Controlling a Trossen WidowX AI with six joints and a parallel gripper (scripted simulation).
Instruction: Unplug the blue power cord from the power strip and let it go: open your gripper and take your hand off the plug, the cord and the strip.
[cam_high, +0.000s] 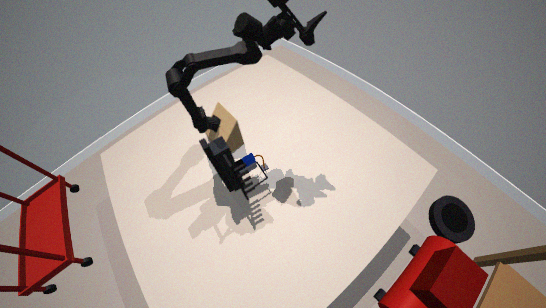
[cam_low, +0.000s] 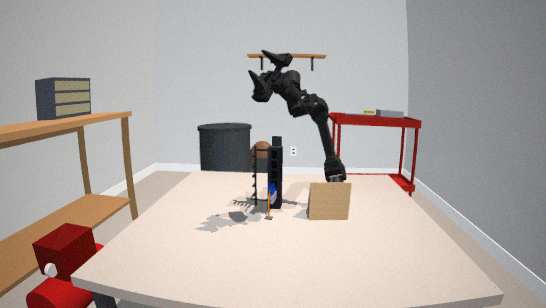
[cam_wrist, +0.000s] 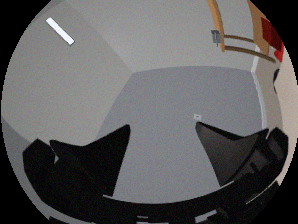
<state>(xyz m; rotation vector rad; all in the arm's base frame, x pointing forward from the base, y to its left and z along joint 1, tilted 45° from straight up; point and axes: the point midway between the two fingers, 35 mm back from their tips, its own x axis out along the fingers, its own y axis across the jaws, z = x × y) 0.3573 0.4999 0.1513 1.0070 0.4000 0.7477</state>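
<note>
Right now my gripper tip is 490 mm above the blue plug, 310 mm to the left of it and 60 mm past it.
</note>
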